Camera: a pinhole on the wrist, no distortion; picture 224 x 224 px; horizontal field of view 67.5 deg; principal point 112.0 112.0 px. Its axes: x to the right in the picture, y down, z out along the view. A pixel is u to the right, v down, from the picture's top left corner.
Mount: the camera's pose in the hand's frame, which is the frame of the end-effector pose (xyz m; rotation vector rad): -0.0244 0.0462 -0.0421 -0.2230 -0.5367 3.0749
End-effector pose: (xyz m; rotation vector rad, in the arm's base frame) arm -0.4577 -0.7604 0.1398 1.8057 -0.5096 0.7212
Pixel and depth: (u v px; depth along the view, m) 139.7 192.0 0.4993
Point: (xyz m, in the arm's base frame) -0.2852 -0.9579 -0.2944
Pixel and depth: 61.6 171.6 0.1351
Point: -0.4131 -0.8139 0.0888
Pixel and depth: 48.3 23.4 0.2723
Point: -0.4235 -1.0478 0.1583
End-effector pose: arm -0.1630 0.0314 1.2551 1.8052 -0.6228 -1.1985
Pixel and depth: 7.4 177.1 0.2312
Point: -0.2811 -0.0361 1.0814
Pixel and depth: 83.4 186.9 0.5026
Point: -0.5124 0.0709 0.9072
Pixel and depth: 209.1 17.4 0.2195
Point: -0.4036 0.0543 1.3917
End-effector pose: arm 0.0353 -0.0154 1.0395 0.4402 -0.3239 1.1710
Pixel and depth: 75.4 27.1 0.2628
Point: -0.0471 -0.1205 1.2720
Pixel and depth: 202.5 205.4 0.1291
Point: 0.0529 -0.1468 1.0163
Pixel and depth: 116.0 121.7 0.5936
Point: 0.1556 -0.4184 1.3850
